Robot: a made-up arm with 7 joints.
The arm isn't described. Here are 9 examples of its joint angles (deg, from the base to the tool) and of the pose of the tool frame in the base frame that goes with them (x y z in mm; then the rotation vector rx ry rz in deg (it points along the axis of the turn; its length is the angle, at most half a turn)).
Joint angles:
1: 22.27 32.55 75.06 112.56 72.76 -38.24 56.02
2: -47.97 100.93 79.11 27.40 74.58 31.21 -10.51
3: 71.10 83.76 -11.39 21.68 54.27 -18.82 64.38
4: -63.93 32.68 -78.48 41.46 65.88 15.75 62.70
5: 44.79 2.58 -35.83 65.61 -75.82 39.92 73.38
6: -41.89 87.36 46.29 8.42 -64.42 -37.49 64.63
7: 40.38 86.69 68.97 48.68 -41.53 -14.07 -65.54
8: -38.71 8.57 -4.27 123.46 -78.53 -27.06 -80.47
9: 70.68 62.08 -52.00 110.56 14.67 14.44 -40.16
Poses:
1: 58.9 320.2 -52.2 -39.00 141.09 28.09
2: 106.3 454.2 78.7 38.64 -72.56 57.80
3: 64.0 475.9 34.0 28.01 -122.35 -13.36
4: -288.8 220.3 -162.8 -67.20 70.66 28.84
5: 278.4 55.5 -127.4 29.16 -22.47 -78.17
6: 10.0 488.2 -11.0 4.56 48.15 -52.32
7: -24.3 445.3 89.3 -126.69 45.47 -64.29
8: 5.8 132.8 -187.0 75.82 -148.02 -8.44
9: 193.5 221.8 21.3 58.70 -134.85 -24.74
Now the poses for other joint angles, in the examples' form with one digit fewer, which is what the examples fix.
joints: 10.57 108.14 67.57 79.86 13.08 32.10 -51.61
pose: 17 315 210 -120.9 103.5 -64.5
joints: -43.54 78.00 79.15 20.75 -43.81 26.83 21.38
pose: -10 483 -25 73.6 17.1 12.3
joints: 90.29 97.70 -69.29 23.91 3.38 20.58 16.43
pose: 7 481 21 73.3 -18.1 19.0
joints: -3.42 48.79 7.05 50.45 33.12 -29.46 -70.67
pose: 100 367 -204 90.9 -77.7 60.9
